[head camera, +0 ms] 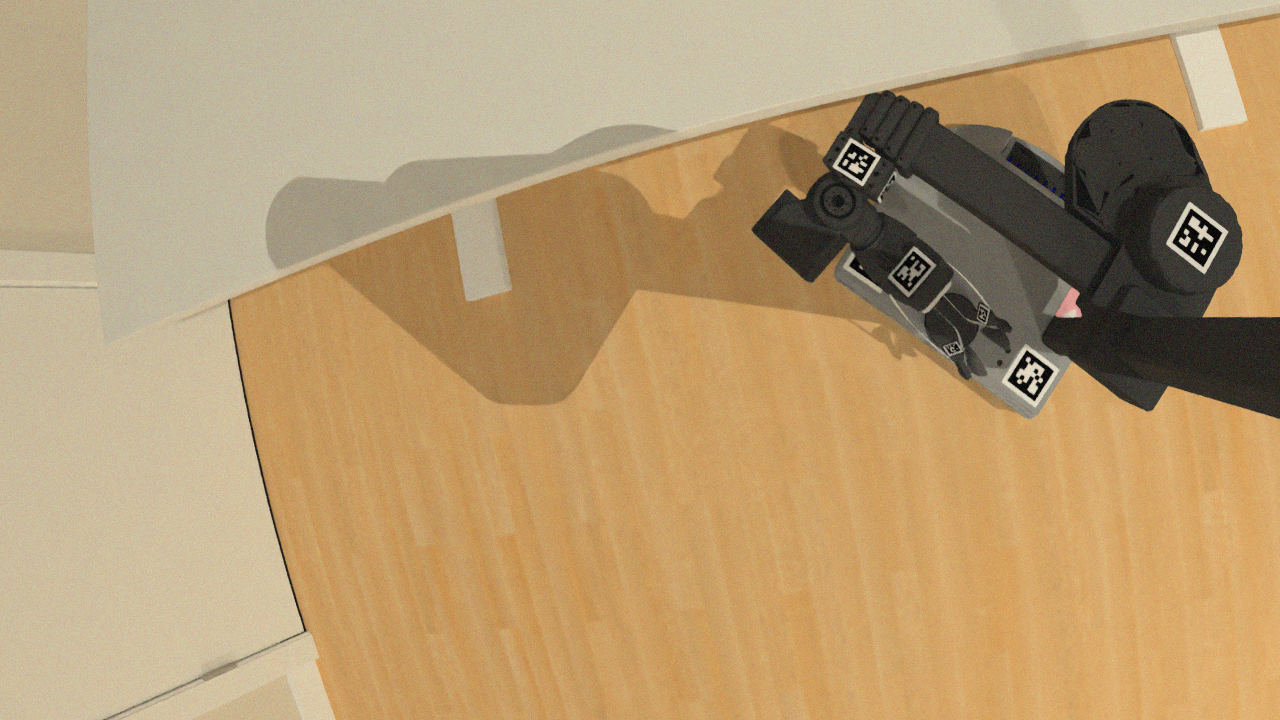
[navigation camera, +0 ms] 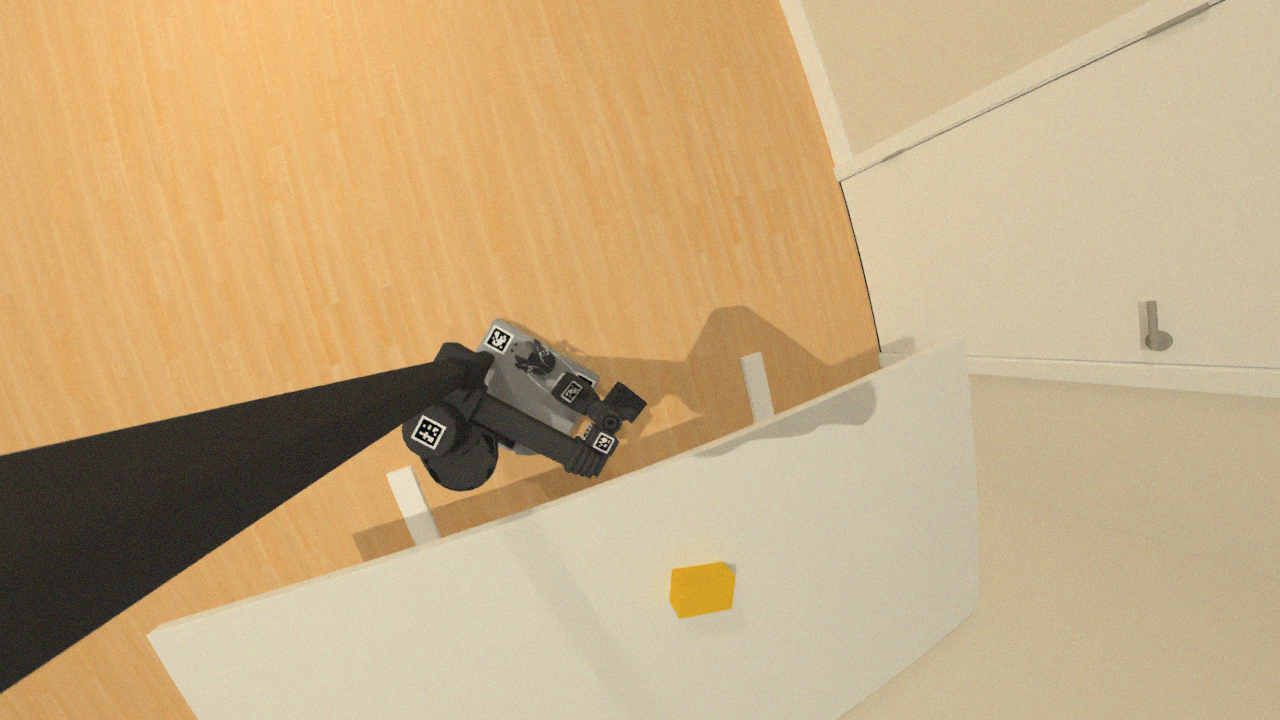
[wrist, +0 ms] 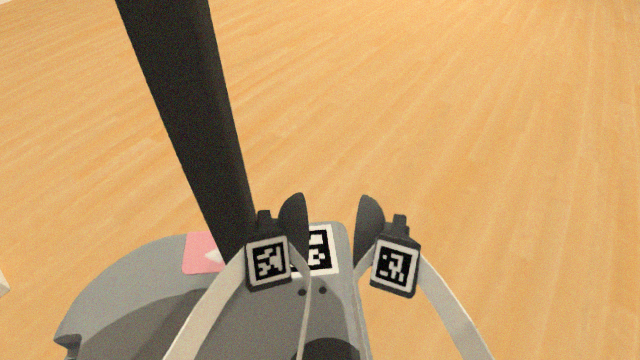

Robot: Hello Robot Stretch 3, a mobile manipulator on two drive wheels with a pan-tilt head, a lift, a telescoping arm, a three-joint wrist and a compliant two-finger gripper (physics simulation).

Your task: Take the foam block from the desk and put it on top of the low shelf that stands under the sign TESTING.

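Frame: origin at the robot's base, x back, y left, z down, level; millimetres.
Seen in the pictures: gripper, fingertip midpoint: (head camera: pixel 994 359) (navigation camera: pixel 521 349); robot's base at its link origin: (head camera: pixel 950 319) (navigation camera: pixel 539 360).
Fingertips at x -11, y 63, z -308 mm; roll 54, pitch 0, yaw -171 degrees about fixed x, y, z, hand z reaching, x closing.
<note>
Offsets run from my fingertips to a thing's top centre. "spot": to the spot under its first point. Level surfaces: height alone.
The yellow foam block {dx +189, dy -420, dz -457 mm} (navigation camera: pixel 702 589) lies on the white desk {dz -412 mm} (navigation camera: pixel 850 537) (head camera: pixel 402 71), well in from its near long edge, in the navigation view. The block does not show in the head or wrist view. My gripper (wrist: pixel 330 219) (head camera: pixel 984 353) (navigation camera: pixel 526 353) is partly open and empty, with a gap between its two fingertips. It is folded back over my grey base, beside the desk's long edge and apart from the block. The low shelf and the sign TESTING do not show in these views.
My black mast (head camera: pixel 1181 358) (navigation camera: pixel 223 438) (wrist: pixel 185 100) rises from the base. White desk feet (head camera: pixel 483 250) (navigation camera: pixel 757 386) stick out under the desk edge close to my base. A pale door (navigation camera: pixel 1056 223) with a handle {spot: dx -754, dy -1201, dz -620 mm} (navigation camera: pixel 1154 333) stands beyond the desk's end. Wood floor {dz +308 mm} (head camera: pixel 716 537) lies alongside.
</note>
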